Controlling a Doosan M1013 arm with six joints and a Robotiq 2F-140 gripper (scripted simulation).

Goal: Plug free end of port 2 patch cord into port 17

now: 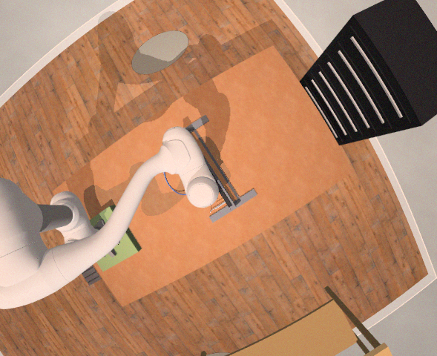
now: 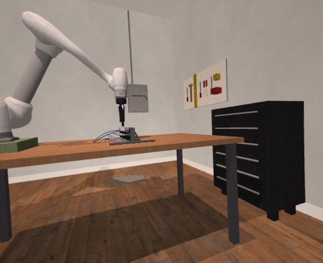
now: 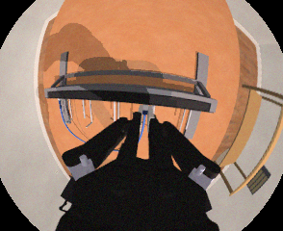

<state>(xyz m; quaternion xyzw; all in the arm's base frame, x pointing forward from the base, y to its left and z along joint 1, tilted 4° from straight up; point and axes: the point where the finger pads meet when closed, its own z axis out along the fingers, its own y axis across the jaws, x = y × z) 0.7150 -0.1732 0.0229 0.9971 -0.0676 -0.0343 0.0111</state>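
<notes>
Now: hand 10 mm short of the pale plug and 30 mm above it.
</notes>
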